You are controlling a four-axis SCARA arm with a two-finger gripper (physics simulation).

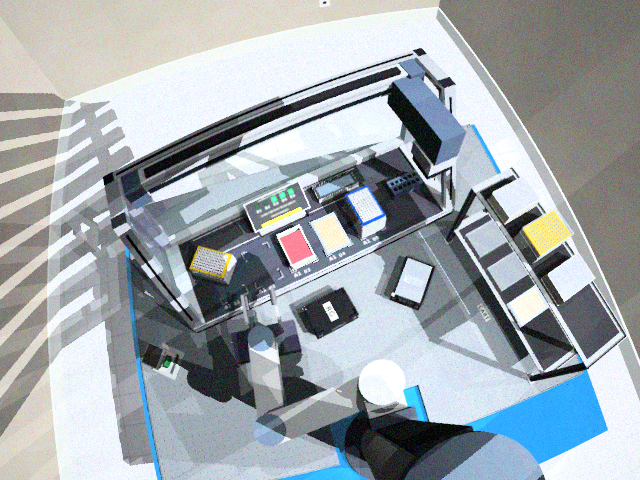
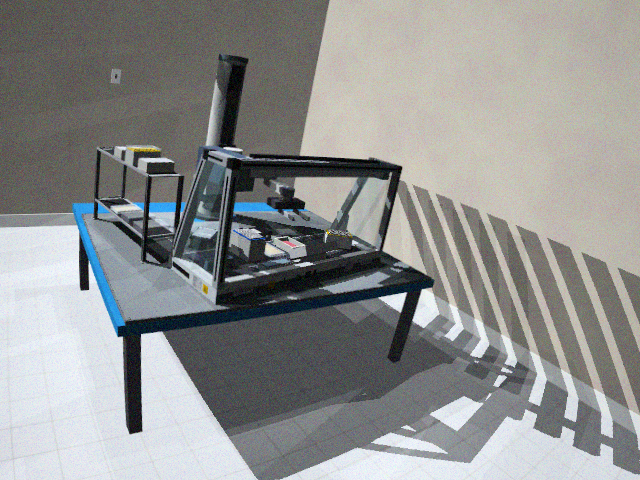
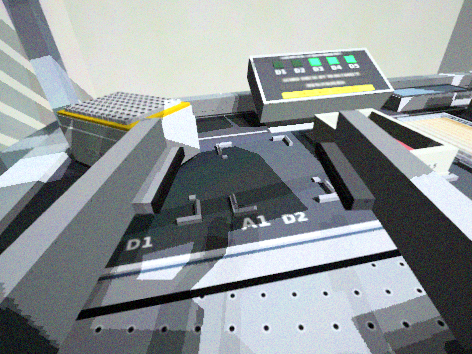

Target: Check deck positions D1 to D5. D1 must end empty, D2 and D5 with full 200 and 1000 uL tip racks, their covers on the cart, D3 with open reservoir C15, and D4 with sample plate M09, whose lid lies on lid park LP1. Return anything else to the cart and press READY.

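Places are measured from the arm's base along level axes (x right, y ahead, z up), in metres.
Where they show: gripper, fingertip midpoint: [image 1: 257, 292] [image 2: 301, 219] [image 3: 248, 133].
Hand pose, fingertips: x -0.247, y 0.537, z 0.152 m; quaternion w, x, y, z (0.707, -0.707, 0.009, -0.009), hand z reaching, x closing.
Things, the pixels of their top centre, and the offset from my fingertips. "pt": a spot on its surface instead.
- yellow-rimmed tip rack, middle of its top: [image 3: 121, 103] [image 1: 209, 261] [image 2: 339, 232] dy +0.147, dx -0.133, dz -0.021 m
- Open reservoir C15, middle of its top: [image 3: 374, 128] [image 1: 295, 245] [image 2: 290, 241] dy +0.141, dx +0.145, dz -0.060 m
- sample plate, middle of its top: [image 3: 461, 131] [image 1: 330, 231] dy +0.163, dx +0.266, dz -0.077 m
- flat bluish piece, surface spot: [image 3: 425, 92] [image 1: 332, 189] pt dy +0.310, dx +0.315, dz -0.069 m
- display, surface spot: [image 3: 320, 75] [image 1: 277, 208] pt dy +0.271, dx +0.117, dz -0.026 m
- cart, middle of its top: [image 1: 552, 260] [image 2: 136, 159] dy -0.215, dx +0.784, dz +0.216 m
- yellow rack, middle of its top: [image 1: 549, 230] [image 2: 143, 147] dy -0.151, dx +0.771, dz +0.281 m
- black box, middle of its top: [image 1: 330, 310] [image 2: 255, 229] dy -0.090, dx +0.195, dz -0.084 m
- framed panel, middle of its top: [image 1: 413, 280] dy -0.070, dx +0.475, dz -0.082 m
- green button, surface spot: [image 1: 168, 360] pt dy -0.131, dx -0.338, dz -0.055 m
My gripper [image 1: 257, 292] [image 2: 299, 217] [image 3: 248, 133] is open and empty in front of D1 and D2. D2 shows bare corner brackets between the fingers. A yellow-rimmed tip rack [image 1: 210, 262] [image 2: 338, 238] [image 3: 125, 111] stands turned at the deck's left end, off square to D1; the left finger partly hides it. Open reservoir C15 [image 1: 297, 246] [image 2: 290, 246] with red liquid is on D3. The sample plate [image 1: 330, 234] [image 3: 442, 131] is on D4 without a lid. A blue-rimmed tip rack [image 1: 365, 206] [image 2: 249, 242] stands on D5. A flat bluish piece [image 1: 336, 186] [image 3: 425, 92] lies behind D4.
The display [image 1: 279, 206] [image 3: 320, 75] has D3, D4, D5 lamps green, D1, D2 dark. The cart [image 1: 462, 214] [image 2: 147, 217] holds boxes, a yellow rack [image 1: 546, 232] and a plate [image 1: 527, 304]. A black box [image 1: 328, 311], a framed panel [image 1: 412, 281] and a green button [image 1: 168, 360] stand outside the enclosure.
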